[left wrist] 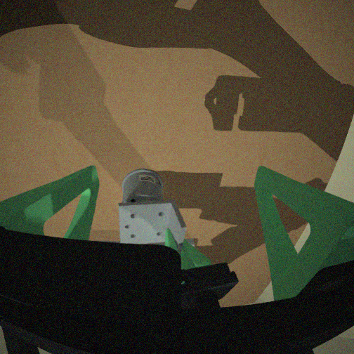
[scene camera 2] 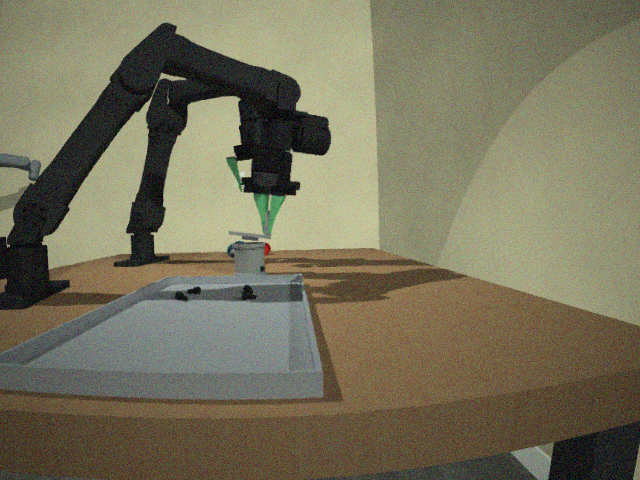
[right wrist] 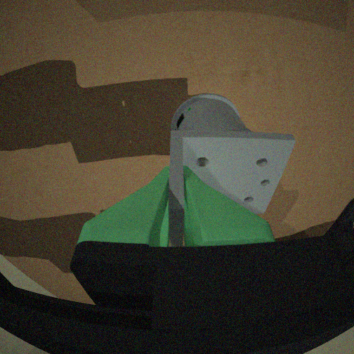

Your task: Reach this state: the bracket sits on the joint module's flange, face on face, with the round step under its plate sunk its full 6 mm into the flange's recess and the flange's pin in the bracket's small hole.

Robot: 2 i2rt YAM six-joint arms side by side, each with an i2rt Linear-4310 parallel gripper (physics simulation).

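Frame: origin at the left arm's base, x ahead, y left, z up, level; metres.
Seen in the pictures: right gripper, fingertip midpoint: [scene camera 2: 266,233]; left arm's base at its link origin: [scene camera 2: 143,262]; right arm's base at its link origin: [scene camera 2: 29,296].
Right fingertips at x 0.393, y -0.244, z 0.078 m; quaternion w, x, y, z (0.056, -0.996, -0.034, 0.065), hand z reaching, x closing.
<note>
Offsets run from my right fingertips to a thing's top centre. "spot": to the spot under its first point.
The grey bracket [scene camera 2: 240,234] [left wrist: 145,220] [right wrist: 230,172] is above the joint module {0.014 m down, 0.037 m back, 0.012 m left} [scene camera 2: 249,259] [left wrist: 142,189] [right wrist: 212,115]. In scene camera 2 its plate tilts, left end higher, and the round step shows beneath it, with a small gap above the module's rim. My right gripper [scene camera 2: 267,229] [left wrist: 170,230] [right wrist: 176,175] is shut on the bracket's upright wall. The plate hides the flange's recess and pin in both wrist views. My left gripper [left wrist: 176,174] is open and empty, its fingers wide apart, behind the right arm's wrist in scene camera 2.
A grey tray {0.062 m down, 0.004 m back, 0.328 m right} [scene camera 2: 155,384] stands in front of the module, holding several small black parts {spot: 0.071 m down, 0.016 m ahead, 0.217 m right} [scene camera 2: 248,292] near its far end. Parts of a blue object {spot: 0.054 m down, 0.168 m back, 0.336 m left} [scene camera 2: 231,250] and a red object {0.044 m down, 0.102 m back, 0.453 m left} [scene camera 2: 267,249] show behind the module. The right arm's wrist stands close above the bracket.
</note>
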